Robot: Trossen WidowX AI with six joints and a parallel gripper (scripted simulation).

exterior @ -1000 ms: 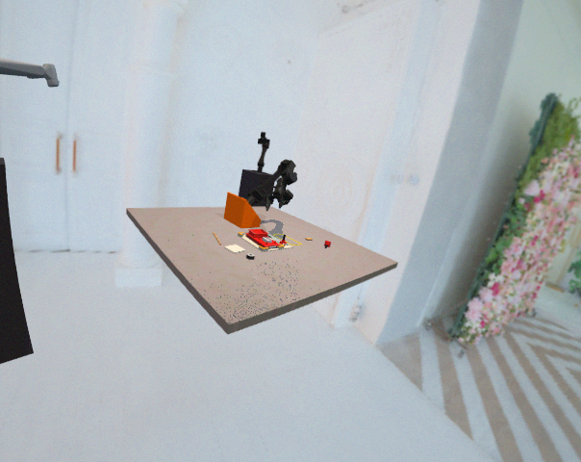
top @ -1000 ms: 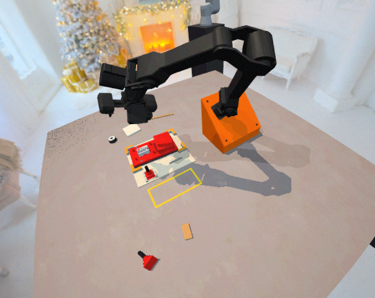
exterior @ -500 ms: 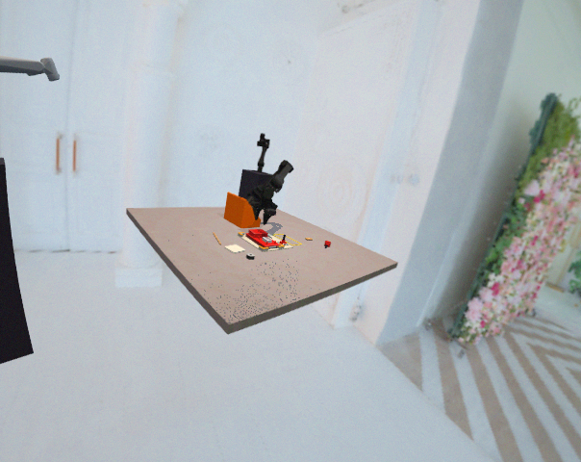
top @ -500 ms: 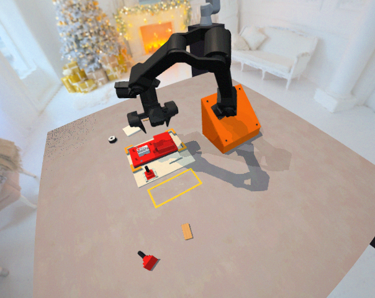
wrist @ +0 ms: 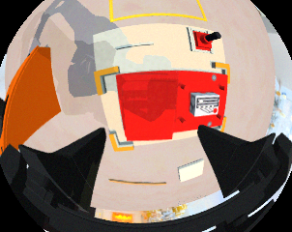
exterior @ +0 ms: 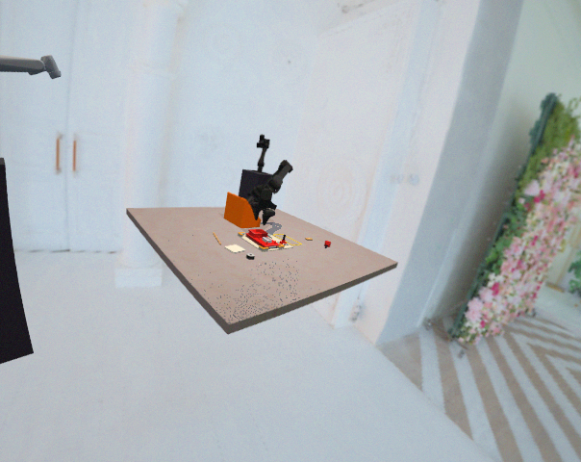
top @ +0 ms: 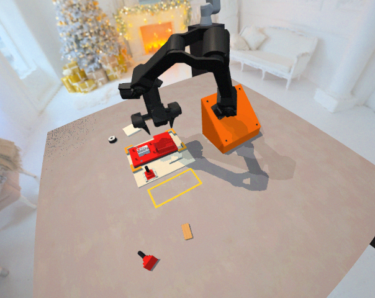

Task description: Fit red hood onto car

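The hood is 6 cm below my gripper tip. Round my gripper tip: thin stick (23 cm to the right, 10 cm below, 10 cm behind); white card (24 cm to the right, 10 cm below, 7 cm ahead); grey engine block (9 cm ahead, 8 cm below, 2 cm to the right).
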